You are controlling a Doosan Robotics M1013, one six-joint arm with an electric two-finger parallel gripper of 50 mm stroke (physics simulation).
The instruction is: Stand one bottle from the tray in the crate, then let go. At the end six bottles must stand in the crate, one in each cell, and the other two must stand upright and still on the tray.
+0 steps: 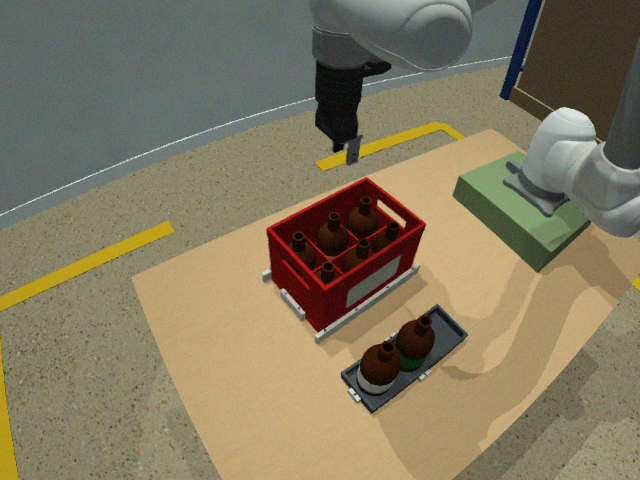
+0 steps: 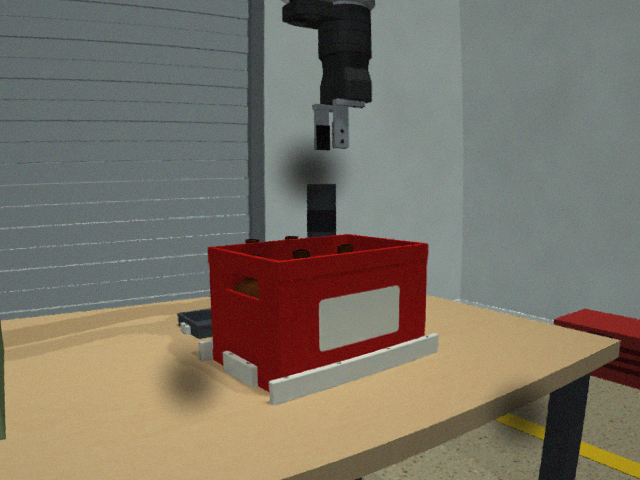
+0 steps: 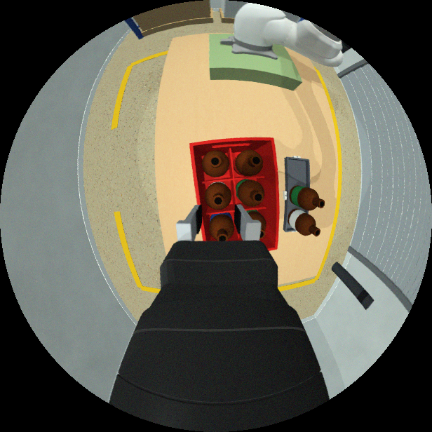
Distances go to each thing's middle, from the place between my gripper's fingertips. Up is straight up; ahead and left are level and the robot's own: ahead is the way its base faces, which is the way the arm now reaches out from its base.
Labels:
The red crate [image 2: 311,312] is 10 mm ahead of my hand, 50 mm to the left of it and 230 mm below it. Round my hand: dark tray [image 1: 448,334]: 30 mm ahead, 300 mm to the left, 300 mm below.

